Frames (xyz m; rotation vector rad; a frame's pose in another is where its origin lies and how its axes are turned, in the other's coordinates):
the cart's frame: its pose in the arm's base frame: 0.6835 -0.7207 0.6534 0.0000 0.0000 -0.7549
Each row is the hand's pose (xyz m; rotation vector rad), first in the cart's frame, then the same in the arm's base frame.
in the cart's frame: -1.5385 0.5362 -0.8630 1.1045 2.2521 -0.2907
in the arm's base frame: -0.0696 0.7240 -0.2096 1.9160 1.7403 -0.5846
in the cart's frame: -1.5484 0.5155 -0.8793 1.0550 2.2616 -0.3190
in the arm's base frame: -0.0910 0.7157 -0.2259 1.8762 1.7721 -0.6168
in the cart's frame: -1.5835 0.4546 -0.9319 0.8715 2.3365 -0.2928
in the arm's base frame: -0.1583 0.6954 -0.2785 1.7251 1.9105 -0.5926
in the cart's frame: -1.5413 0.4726 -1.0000 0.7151 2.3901 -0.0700
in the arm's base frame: -0.1153 0.6796 -0.3466 1.5706 1.9899 -0.3789
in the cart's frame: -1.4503 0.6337 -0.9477 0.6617 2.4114 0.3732
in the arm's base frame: 0.0614 0.7346 -0.2943 1.4814 1.9679 0.0511
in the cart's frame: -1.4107 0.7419 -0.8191 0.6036 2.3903 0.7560
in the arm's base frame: 0.1644 0.7863 -0.1657 1.3836 1.9185 0.4106
